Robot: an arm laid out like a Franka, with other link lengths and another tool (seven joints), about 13 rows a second.
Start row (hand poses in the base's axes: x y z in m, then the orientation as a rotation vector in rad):
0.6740, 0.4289, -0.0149, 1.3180, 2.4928, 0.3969
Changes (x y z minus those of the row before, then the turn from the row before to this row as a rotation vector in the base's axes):
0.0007, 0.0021, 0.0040, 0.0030, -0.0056, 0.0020
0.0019, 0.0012, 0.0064, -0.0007, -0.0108, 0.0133
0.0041, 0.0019, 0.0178, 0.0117, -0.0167, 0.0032
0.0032, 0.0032, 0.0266, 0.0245, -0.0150, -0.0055
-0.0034, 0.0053, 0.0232, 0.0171, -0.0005, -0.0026
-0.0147, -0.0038, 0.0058, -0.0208, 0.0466, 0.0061
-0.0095, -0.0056, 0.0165, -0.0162, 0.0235, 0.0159
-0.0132, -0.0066, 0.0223, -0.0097, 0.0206, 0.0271
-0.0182, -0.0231, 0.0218, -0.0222, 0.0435, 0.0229
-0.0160, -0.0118, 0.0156, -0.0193, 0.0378, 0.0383
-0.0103, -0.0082, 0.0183, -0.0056, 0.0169, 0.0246
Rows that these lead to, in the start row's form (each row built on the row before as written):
0.6747, 0.4310, -0.0109, 1.3138, 2.4901, 0.4044
0.6766, 0.4322, -0.0045, 1.2920, 2.4912, 0.4125
0.6807, 0.4341, 0.0133, 1.2839, 2.4810, 0.4375
0.6839, 0.4373, 0.0399, 1.2918, 2.4666, 0.4759
0.6805, 0.4426, 0.0631, 1.3012, 2.4654, 0.4977
0.6658, 0.4388, 0.0689, 1.3119, 2.5063, 0.4469
0.6563, 0.4332, 0.0854, 1.2995, 2.5358, 0.4161
0.6431, 0.4266, 0.1077, 1.2737, 2.5718, 0.3975
0.6249, 0.4035, 0.1295, 1.2600, 2.6215, 0.3484
0.6089, 0.3917, 0.1451, 1.2235, 2.6771, 0.3078
0.5986, 0.3835, 0.1634, 1.1977, 2.7073, 0.2946

